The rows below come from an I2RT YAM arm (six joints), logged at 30 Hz.
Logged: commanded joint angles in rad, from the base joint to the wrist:
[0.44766, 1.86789, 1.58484, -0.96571, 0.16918, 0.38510]
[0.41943, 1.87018, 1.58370, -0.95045, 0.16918, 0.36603]
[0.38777, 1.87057, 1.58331, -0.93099, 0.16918, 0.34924]
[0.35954, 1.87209, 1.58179, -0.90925, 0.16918, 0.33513]
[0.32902, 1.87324, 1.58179, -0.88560, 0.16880, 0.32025]
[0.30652, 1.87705, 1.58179, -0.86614, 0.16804, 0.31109]
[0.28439, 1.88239, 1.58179, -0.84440, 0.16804, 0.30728]
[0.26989, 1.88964, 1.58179, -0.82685, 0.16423, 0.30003]
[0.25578, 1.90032, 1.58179, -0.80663, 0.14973, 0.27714]
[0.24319, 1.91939, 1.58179, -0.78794, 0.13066, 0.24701]
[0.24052, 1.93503, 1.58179, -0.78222, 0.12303, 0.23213]
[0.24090, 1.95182, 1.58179, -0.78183, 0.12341, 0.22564]
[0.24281, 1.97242, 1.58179, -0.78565, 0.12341, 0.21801]
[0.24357, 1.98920, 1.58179, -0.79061, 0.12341, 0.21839]
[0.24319, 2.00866, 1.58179, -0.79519, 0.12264, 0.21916]
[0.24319, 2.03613, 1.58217, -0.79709, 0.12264, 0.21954]
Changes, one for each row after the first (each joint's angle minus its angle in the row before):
[-0.02823, 0.00229, -0.00114, 0.01526, 0.00000, -0.01907]
[-0.03166, 0.00039, -0.00039, 0.01946, 0.00000, -0.01679]
[-0.02823, 0.00152, -0.00152, 0.02174, 0.00000, -0.01411]
[-0.03052, 0.00115, 0.00000, 0.02365, -0.00038, -0.01488]
[-0.02250, 0.00381, 0.00000, 0.01946, -0.00076, -0.00916]
[-0.02213, 0.00534, 0.00000, 0.02174, 0.00000, -0.00381]
[-0.01450, 0.00725, 0.00000, 0.01755, -0.00381, -0.00725]
[-0.01411, 0.01068, 0.00000, 0.02022, -0.01450, -0.02289]
[-0.01259, 0.01907, 0.00000, 0.01869, -0.01907, -0.03013]
[-0.00267, 0.01564, 0.00000, 0.00572, -0.00763, -0.01488]
[0.00038, 0.01679, 0.00000, 0.00039, 0.00038, -0.00649]
[0.00191, 0.02060, 0.00000, -0.00382, 0.00000, -0.00763]
[0.00076, 0.01678, 0.00000, -0.00496, 0.00000, 0.00038]
[-0.00038, 0.01946, 0.00000, -0.00458, -0.00077, 0.00077]
[0.00000, 0.02747, 0.00038, -0.00190, 0.00000, 0.00038]

